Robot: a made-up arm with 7 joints. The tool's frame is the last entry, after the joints.
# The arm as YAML. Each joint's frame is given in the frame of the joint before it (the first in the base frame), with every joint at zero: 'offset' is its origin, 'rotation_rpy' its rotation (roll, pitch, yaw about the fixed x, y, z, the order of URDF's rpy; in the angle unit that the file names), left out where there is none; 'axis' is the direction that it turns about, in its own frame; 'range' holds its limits. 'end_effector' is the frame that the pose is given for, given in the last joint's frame.
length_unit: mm
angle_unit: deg
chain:
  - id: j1
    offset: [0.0, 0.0, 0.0]
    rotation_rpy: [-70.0, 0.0, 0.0]
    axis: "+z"
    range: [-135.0, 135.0]
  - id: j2
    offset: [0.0, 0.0, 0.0]
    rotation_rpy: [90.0, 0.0, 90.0]
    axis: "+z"
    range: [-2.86, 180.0]
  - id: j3
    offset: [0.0, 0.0, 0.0]
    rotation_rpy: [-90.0, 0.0, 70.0]
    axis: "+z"
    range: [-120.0, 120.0]
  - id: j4
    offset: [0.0, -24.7, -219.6]
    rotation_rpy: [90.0, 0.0, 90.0]
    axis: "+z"
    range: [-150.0, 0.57]
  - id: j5
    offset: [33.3, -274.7, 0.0]
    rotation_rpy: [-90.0, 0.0, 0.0]
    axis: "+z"
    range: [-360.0, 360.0]
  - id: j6
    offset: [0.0, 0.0, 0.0]
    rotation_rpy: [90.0, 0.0, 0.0]
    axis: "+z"
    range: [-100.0, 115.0]
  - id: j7
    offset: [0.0, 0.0, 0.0]
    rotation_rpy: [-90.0, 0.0, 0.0]
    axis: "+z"
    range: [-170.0, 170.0]
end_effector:
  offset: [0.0, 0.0, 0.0]
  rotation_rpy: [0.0, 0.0, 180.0]
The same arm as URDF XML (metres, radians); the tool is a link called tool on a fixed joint. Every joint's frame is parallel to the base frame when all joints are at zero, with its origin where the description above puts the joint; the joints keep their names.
<robot name="arm">
<joint name="tool_fixed" type="fixed"><parent link="link7"/><child link="tool"/><origin xyz="0 0 0"/></joint>
<joint name="j7" type="revolute"><parent link="link6"/><child link="link7"/><origin xyz="0 0 0"/><axis xyz="0 0 1"/><limit lower="-2.9671" upper="2.9671"/></joint>
<joint name="j6" type="revolute"><parent link="link5"/><child link="link6"/><origin xyz="0 0 0"/><axis xyz="0 1 0"/><limit lower="-1.7453" upper="2.0071"/></joint>
<joint name="j5" type="revolute"><parent link="link4"/><child link="link5"/><origin xyz="-0.0333 0 -0.2747"/><axis xyz="0 0 1"/><limit lower="-6.2832" upper="6.2832"/></joint>
<joint name="j4" type="revolute"><parent link="link3"/><child link="link4"/><origin xyz="0.0247 0 -0.2196"/><axis xyz="0 1 0"/><limit lower="-2.618" upper="0.0099"/></joint>
<joint name="j3" type="revolute"><parent link="link2"/><child link="link3"/><origin xyz="0 0 0"/><axis xyz="0 0 1"/><limit lower="-2.0944" upper="2.0944"/></joint>
<joint name="j2" type="revolute"><parent link="link1"/><child link="link2"/><origin xyz="0 0 0"/><axis xyz="1 0 0"/><limit lower="-0.0499" upper="3.1416"/></joint>
<joint name="j1" type="revolute"><parent link="base_link"/><child link="link1"/><origin xyz="0 0 0"/><axis xyz="0 0.9397 0.342"/><limit lower="-2.3562" upper="2.3562"/></joint>
<link name="base_link"/>
<link name="link1"/>
<link name="link2"/>
<link name="link3"/>
<link name="link4"/>
<link name="link5"/>
<link name="link6"/>
<link name="link7"/>
<link name="tool"/>
</robot>

